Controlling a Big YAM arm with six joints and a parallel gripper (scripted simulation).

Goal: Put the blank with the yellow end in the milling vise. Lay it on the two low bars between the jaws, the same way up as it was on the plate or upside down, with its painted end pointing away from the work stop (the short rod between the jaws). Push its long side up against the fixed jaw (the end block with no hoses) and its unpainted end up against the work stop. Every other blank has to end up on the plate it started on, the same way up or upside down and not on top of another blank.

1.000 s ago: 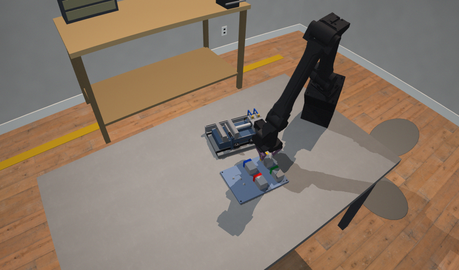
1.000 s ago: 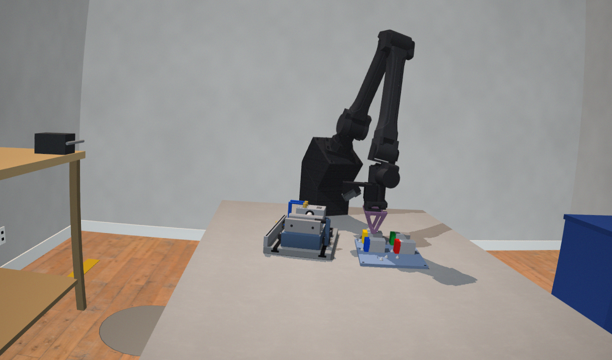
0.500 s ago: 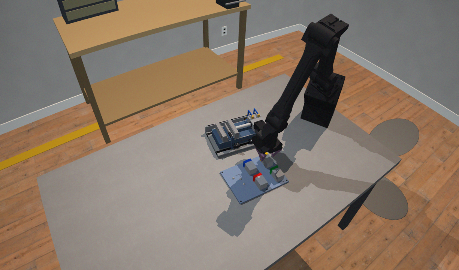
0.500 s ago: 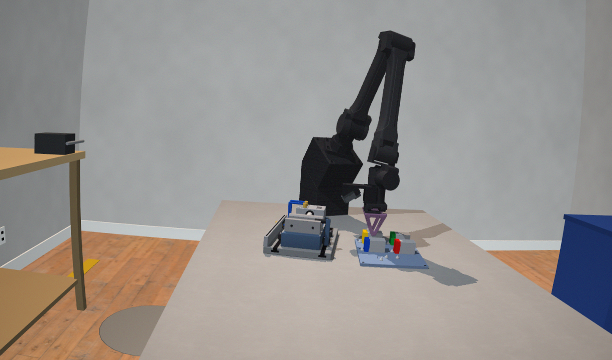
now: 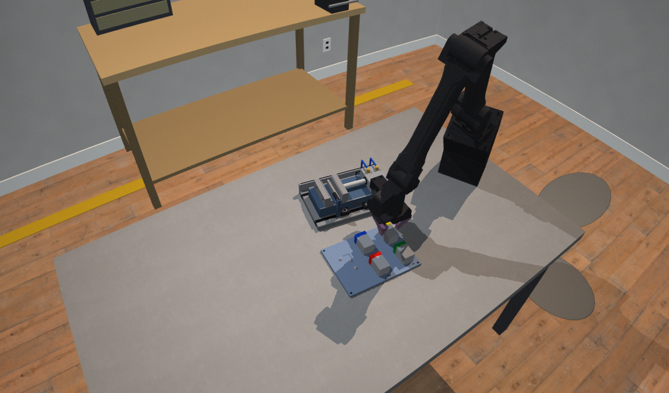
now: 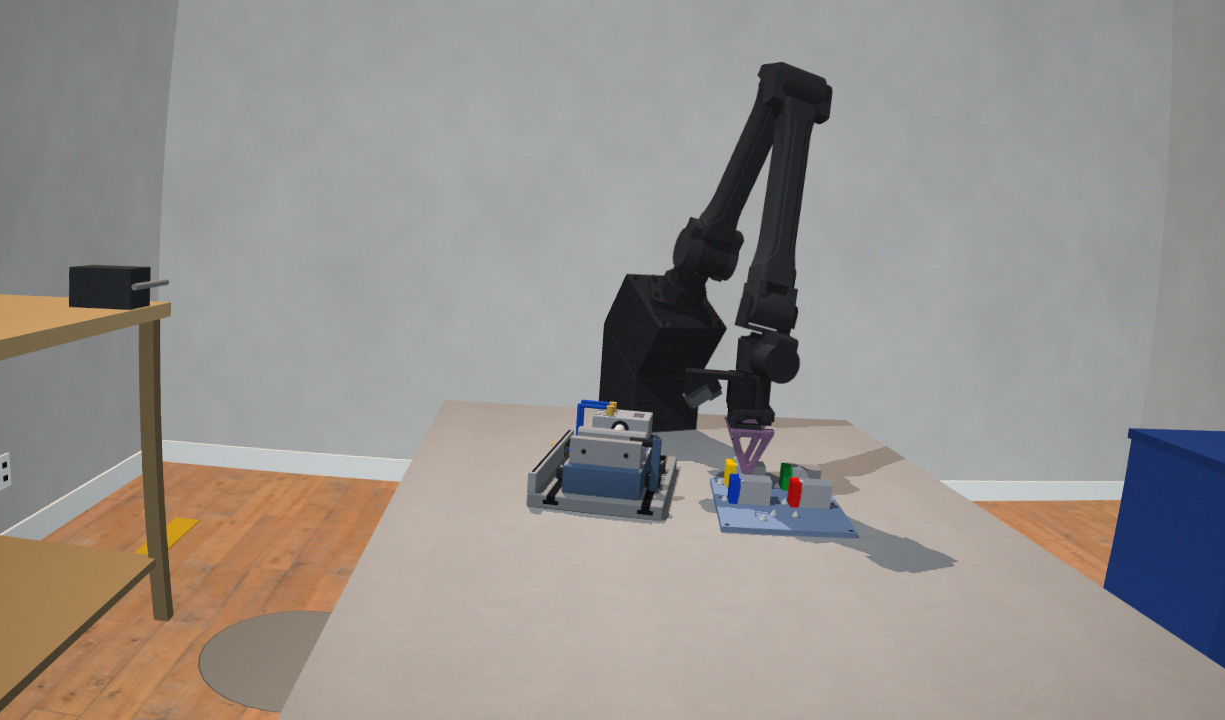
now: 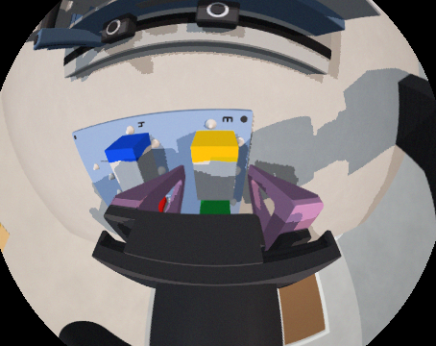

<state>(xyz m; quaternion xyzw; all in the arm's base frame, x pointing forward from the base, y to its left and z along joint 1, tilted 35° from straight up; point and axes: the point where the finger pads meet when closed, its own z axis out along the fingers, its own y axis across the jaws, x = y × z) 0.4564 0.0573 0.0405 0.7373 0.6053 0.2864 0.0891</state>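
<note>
Now: hand 2 cm above the yellow-ended blank. Also, from my hand: blue plate 10 cm ahead, 4 cm below, 3 cm to the left; blue-ended blank 9 cm ahead, 2 cm below, 1 cm to the right; green-ended blank 9 cm to the left, 2 cm below, 1 cm ahead.
</note>
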